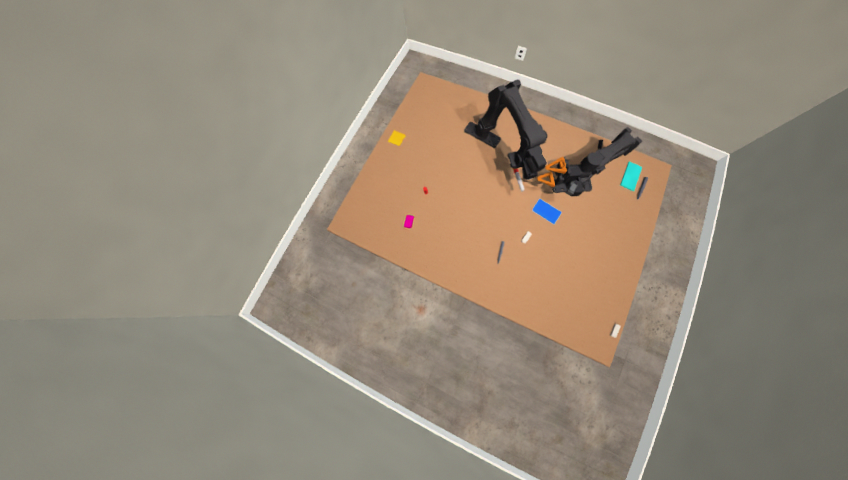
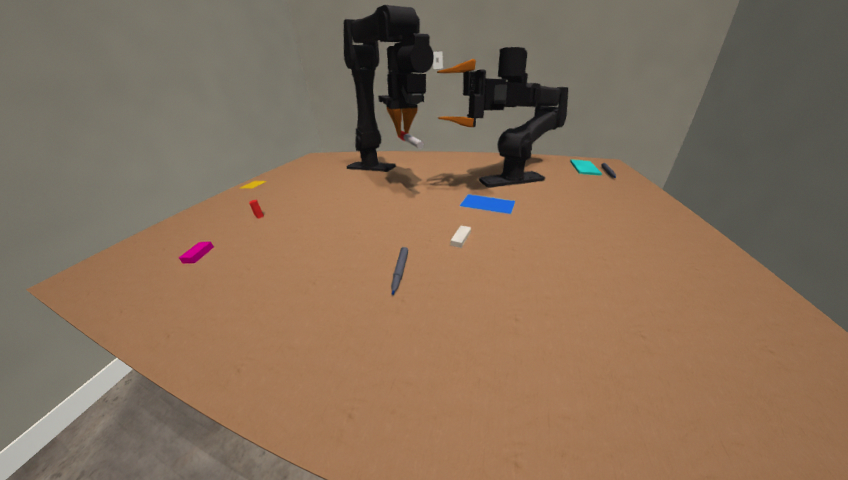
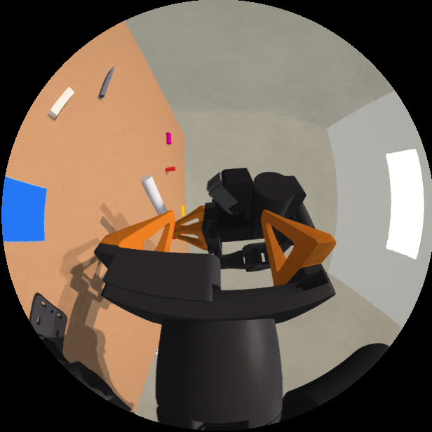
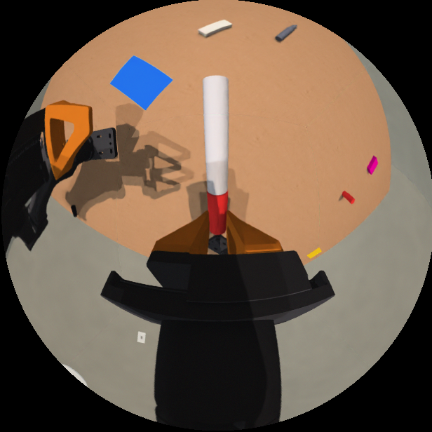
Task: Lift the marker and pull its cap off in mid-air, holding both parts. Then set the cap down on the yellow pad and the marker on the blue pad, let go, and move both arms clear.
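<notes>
The marker has a white body and a red cap, joined in one line. My right gripper is shut on the red cap and holds the marker in the air, its white end sloping down. My left gripper is open and empty, pointing sideways at the right arm, higher than the marker. The yellow pad lies at the table's left side. The blue pad lies near the left arm.
A white block and a grey pen lie beyond the blue pad. A small red cylinder and a magenta block lie at left. A teal block lies beside another pen.
</notes>
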